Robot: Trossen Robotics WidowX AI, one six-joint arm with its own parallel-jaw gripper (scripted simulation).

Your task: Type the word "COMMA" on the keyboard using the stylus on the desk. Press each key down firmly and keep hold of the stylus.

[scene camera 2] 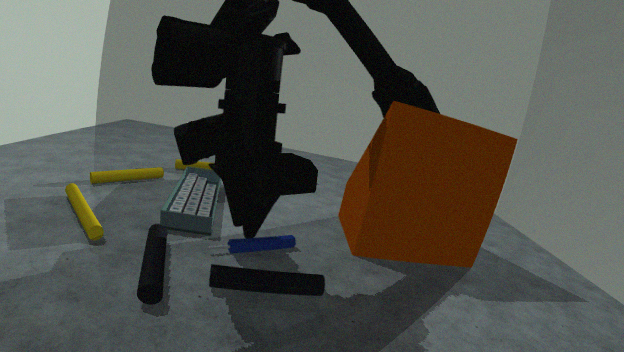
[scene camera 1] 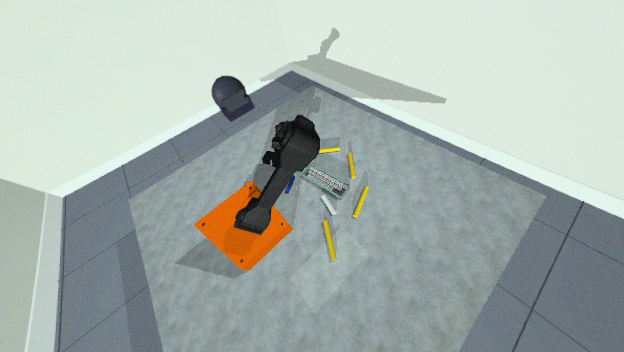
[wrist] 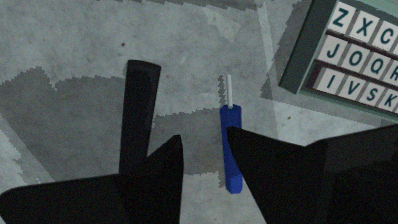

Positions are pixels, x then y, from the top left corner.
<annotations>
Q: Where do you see a blue stylus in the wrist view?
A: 229, 117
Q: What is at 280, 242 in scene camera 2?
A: A blue stylus.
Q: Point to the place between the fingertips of my gripper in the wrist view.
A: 204, 137
</annotations>
